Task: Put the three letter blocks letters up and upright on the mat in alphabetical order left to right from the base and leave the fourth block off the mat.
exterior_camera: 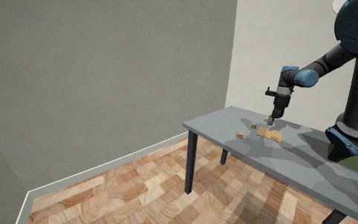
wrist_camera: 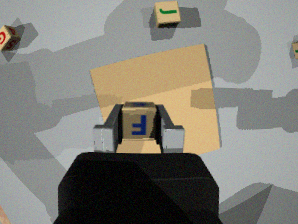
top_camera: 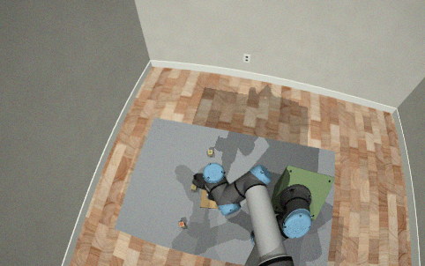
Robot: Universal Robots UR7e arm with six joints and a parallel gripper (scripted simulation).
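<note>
Right now my hand is 8 cm above the mat, 3 cm to the left of it and 1 cm past it. Round my hand: block (10 cm ahead, 7 cm below, 2 cm to the right).
</note>
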